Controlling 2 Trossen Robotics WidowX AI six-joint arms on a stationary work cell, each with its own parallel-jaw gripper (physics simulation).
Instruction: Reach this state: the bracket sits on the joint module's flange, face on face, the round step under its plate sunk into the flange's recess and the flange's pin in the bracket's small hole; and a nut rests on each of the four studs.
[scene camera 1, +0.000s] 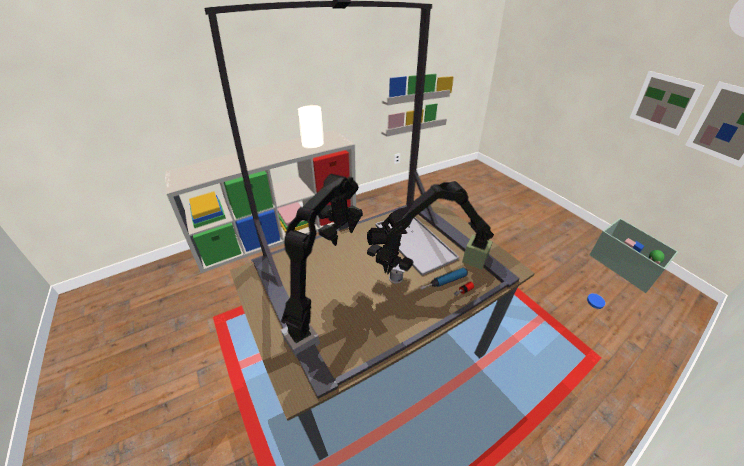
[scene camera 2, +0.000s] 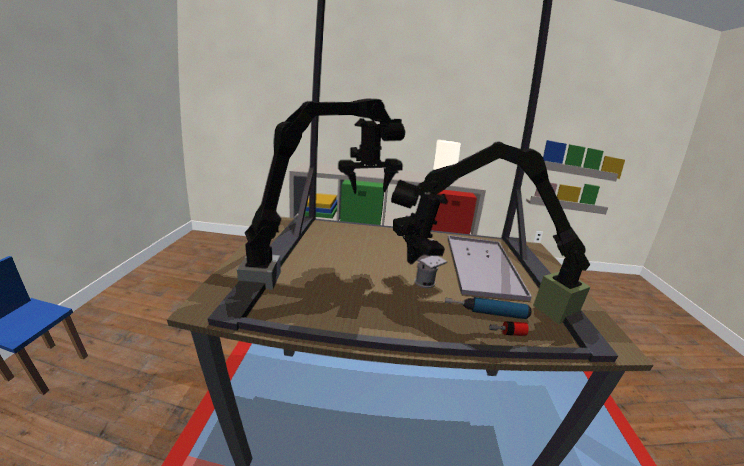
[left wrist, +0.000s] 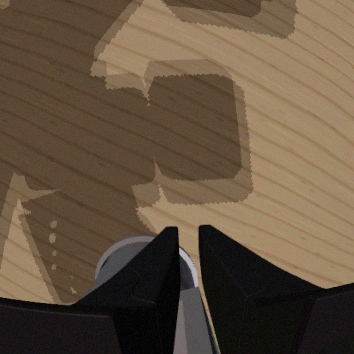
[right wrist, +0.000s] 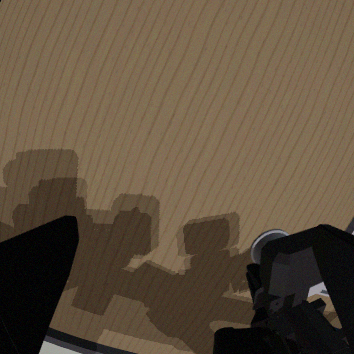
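Seen in the pictures: left gripper, between the fingertips: (scene camera 1: 386, 273) (scene camera 2: 409, 263) (left wrist: 187, 236) (right wrist: 249, 268); right gripper, between the fingertips: (scene camera 1: 343, 238) (scene camera 2: 369, 192) (right wrist: 200, 234); left arm's base, origin of its link: (scene camera 1: 479, 243) (scene camera 2: 567, 281); right arm's base, origin of its link: (scene camera 1: 299, 332) (scene camera 2: 259, 262).
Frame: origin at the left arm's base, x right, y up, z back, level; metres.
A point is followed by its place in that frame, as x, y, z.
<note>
The grey cylindrical joint module (scene camera 1: 396, 276) @(0.258, -0.060, -0.330) (scene camera 2: 425, 277) @(0.248, -0.067, -0.321) (left wrist: 117, 265) @(0.260, -0.067, -0.331) (right wrist: 259, 246) @(0.287, -0.085, -0.327) stands upright on the table. My left gripper (scene camera 2: 423, 256) (left wrist: 187, 236) @(0.292, -0.038, -0.355) is closed on the bracket (scene camera 2: 433, 261) @(0.251, -0.019, -0.300) (left wrist: 189, 322) @(0.289, -0.007, -0.340), whose grey wall shows between the fingers. The bracket's pale plate looks tilted over the module's top; whether they touch is unclear. The fingers and bracket hide much of the flange; studs and pin cannot be made out. Small dark nuts (scene camera 2: 487, 252) @(0.383, -0.093, 0.054) lie on the tray. My right gripper (scene camera 1: 342, 234) @(0.451, 0.133, -0.431) (scene camera 2: 370, 191) @(0.451, 0.133, -0.431) is open and empty, high above the table at the picture's left.
The pale tray (scene camera 1: 429, 246) @(0.228, -0.097, -0.032) (scene camera 2: 494, 274) @(0.235, -0.097, -0.044) lies right of the module. A blue-handled tool (scene camera 1: 451, 276) @(0.054, -0.063, -0.203) (scene camera 2: 500, 307) @(0.048, -0.068, -0.204) and a shorter red one (scene camera 1: 466, 287) @(-0.024, -0.068, -0.226) (scene camera 2: 516, 328) @(-0.033, -0.074, -0.221) lie nearer the front edge. A dark frame with tall posts borders the work area.
</note>
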